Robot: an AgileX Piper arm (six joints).
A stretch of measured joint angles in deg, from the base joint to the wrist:
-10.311, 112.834, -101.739, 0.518, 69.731, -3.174
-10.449, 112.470, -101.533, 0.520, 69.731, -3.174
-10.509, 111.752, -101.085, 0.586, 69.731, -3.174
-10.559, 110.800, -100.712, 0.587, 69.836, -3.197
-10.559, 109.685, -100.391, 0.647, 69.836, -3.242
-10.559, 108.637, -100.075, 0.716, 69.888, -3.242
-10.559, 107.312, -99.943, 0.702, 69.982, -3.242
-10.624, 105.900, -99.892, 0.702, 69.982, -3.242
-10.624, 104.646, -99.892, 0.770, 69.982, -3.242
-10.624, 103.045, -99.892, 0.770, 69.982, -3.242
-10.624, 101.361, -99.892, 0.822, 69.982, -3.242
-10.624, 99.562, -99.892, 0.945, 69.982, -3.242
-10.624, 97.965, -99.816, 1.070, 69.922, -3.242
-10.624, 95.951, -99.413, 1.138, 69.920, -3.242
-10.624, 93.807, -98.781, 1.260, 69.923, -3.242
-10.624, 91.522, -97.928, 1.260, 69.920, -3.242
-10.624, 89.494, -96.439, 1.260, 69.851, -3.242
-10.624, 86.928, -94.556, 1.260, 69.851, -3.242
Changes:
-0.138, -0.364, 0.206, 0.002, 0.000, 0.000
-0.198, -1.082, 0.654, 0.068, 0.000, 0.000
-0.248, -2.034, 1.027, 0.069, 0.105, -0.023
-0.248, -3.149, 1.348, 0.129, 0.105, -0.068
-0.248, -4.197, 1.664, 0.198, 0.157, -0.068
-0.248, -5.522, 1.796, 0.184, 0.251, -0.068
-0.313, -6.934, 1.847, 0.184, 0.251, -0.068
-0.313, -8.188, 1.847, 0.252, 0.251, -0.068
-0.313, -9.789, 1.847, 0.252, 0.251, -0.068
-0.313, -11.473, 1.847, 0.304, 0.251, -0.068
-0.313, -13.272, 1.847, 0.427, 0.251, -0.068
-0.313, -14.869, 1.923, 0.552, 0.191, -0.068
-0.313, -16.883, 2.326, 0.620, 0.189, -0.068
-0.313, -19.027, 2.958, 0.742, 0.192, -0.068
-0.313, -21.312, 3.811, 0.742, 0.189, -0.068
-0.313, -23.340, 5.300, 0.742, 0.120, -0.068
-0.313, -25.906, 7.183, 0.742, 0.120, -0.068

